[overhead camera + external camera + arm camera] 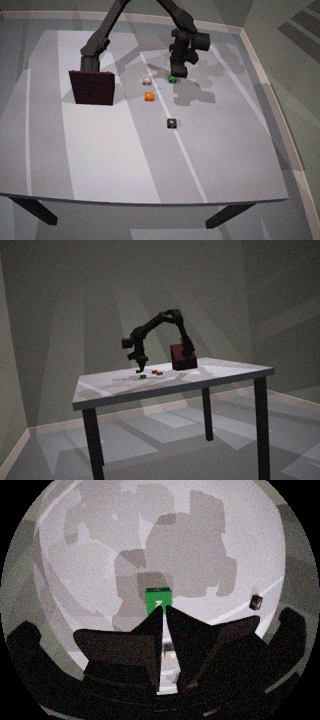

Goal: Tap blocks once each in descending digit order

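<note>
The green block lies 30 mm below my gripper tip. The rest, counted from my gripper tip: orange block 120 mm to the right, 90 mm behind, 30 mm below; then grey block 110 mm behind, 30 mm to the right, 30 mm below; then black block 240 mm to the right, 30 mm below, 10 mm ahead.
</note>
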